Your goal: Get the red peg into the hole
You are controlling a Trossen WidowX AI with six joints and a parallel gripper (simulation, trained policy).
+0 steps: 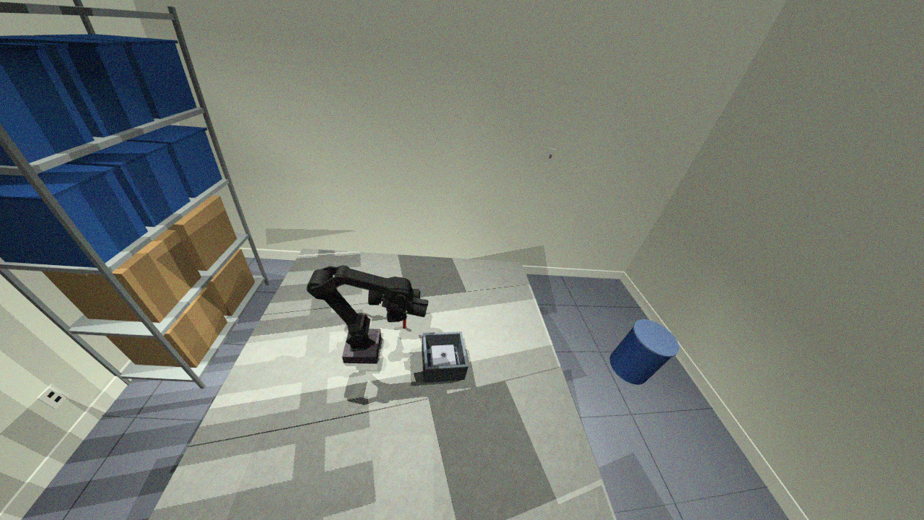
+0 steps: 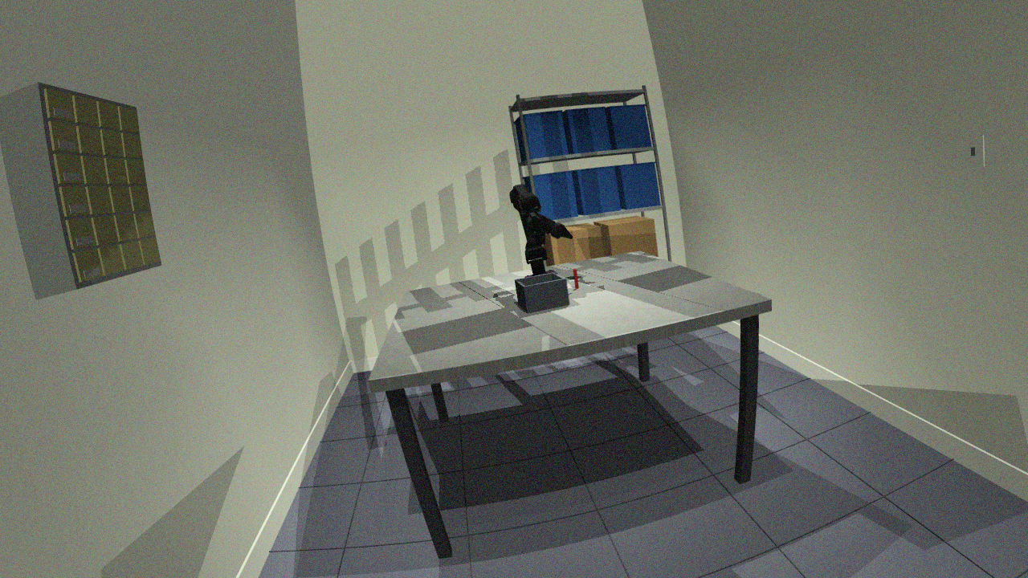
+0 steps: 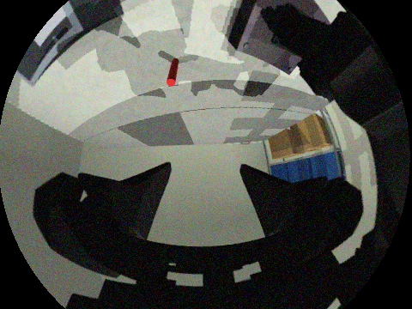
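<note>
Right now the red peg is 50 mm ahead of my gripper tip, 10 mm to the right of it and 170 mm below it. From my gripper tip the other things lie so: dark box (190 mm ahead, 200 mm to the right, 190 mm below); pale plate (190 mm ahead, 200 mm to the right, 170 mm below).
</note>
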